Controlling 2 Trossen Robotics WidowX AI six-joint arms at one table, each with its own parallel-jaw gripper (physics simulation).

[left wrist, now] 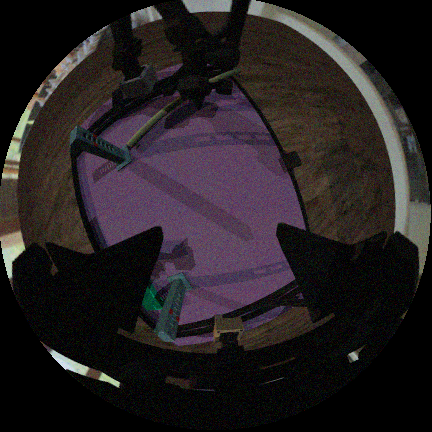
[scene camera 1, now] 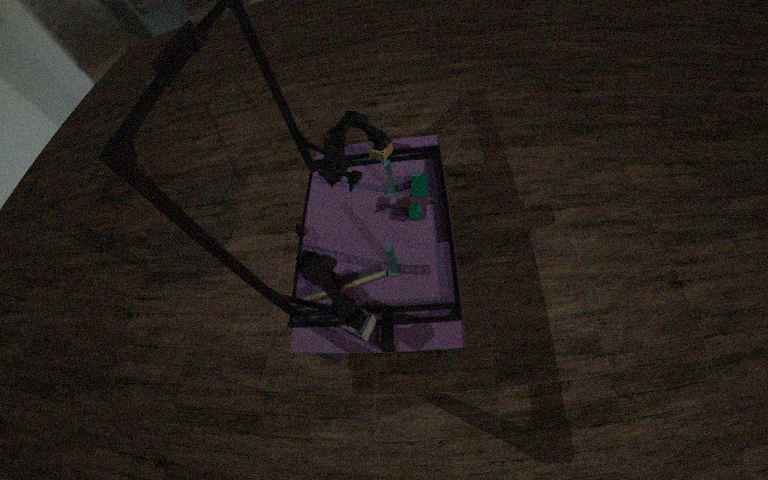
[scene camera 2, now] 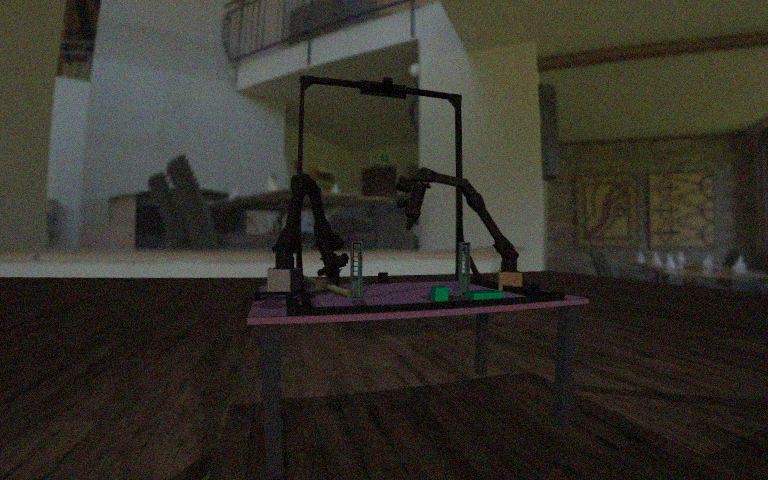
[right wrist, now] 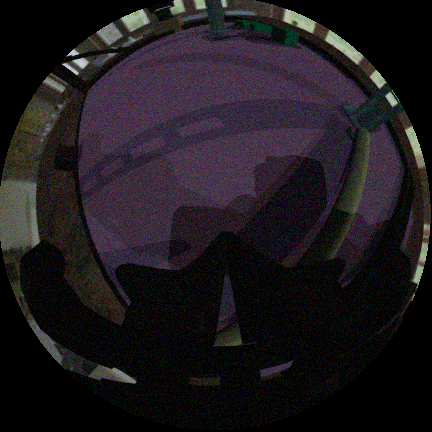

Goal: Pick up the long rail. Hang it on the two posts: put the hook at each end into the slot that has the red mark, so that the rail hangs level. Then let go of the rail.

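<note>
The long olive rail lies slanted on the purple table top, with one end at the foot of the near teal post. The other teal post stands farther along; both posts show small red marks in the left wrist view. My right gripper is shut and empty, low over the rail, which passes beside and under its fingers. My left gripper is open and empty, high above the table.
Two green blocks lie near the far post. A small black cube sits at the table's edge. A tall black frame rises from the table.
</note>
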